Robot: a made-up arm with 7 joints.
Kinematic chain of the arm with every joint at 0, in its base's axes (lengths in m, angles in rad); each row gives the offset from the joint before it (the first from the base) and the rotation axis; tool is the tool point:
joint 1: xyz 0 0.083 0 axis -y
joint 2: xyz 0 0.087 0 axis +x
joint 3: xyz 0 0 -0.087 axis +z
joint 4: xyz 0 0 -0.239 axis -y
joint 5: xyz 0 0 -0.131 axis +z
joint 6: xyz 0 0 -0.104 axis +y
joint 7: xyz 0 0 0 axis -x
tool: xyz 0 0 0
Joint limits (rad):
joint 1: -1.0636..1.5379
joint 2: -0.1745..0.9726
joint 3: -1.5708..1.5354
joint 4: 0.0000..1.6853
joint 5: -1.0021..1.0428
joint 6: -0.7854..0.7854
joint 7: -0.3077..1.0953
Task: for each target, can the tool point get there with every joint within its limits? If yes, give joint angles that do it. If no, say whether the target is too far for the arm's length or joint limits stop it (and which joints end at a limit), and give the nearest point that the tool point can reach.
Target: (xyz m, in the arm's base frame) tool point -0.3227 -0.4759 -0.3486
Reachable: no: too far | nearest point -0.2585 -0.1140 -0.2792 | short by 0.374 m
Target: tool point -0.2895 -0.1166 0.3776
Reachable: no: joint limits stop it (at a limit: joint 1, joint 2, joint 3, joint 4) | nearest point -0.2221 -0.1119 -0.1234 | short by 0.506 m
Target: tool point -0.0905 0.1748 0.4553
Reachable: no: joint limits stop it (at a limit: joint 1, joint 2, joint 4) | nearest point 0.1383 0.4428 0.2246 | short by 0.421 m
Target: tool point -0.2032 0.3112 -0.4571
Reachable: yes | joints -0.6880 0.0879 0.6359 0.7822 0.6944 0.1374 -0.1619
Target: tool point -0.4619 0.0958 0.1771
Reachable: no: joint limits stop it (at a limit: joint 1, joint 3, joint 4) | nearest point -0.3230 0.0837 -0.1795 | short by 0.383 m
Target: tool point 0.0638 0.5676 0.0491
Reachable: yes | joints 1.1298 0.8838 1.2612 1.5507 0.6039 -0.6395 0.1877
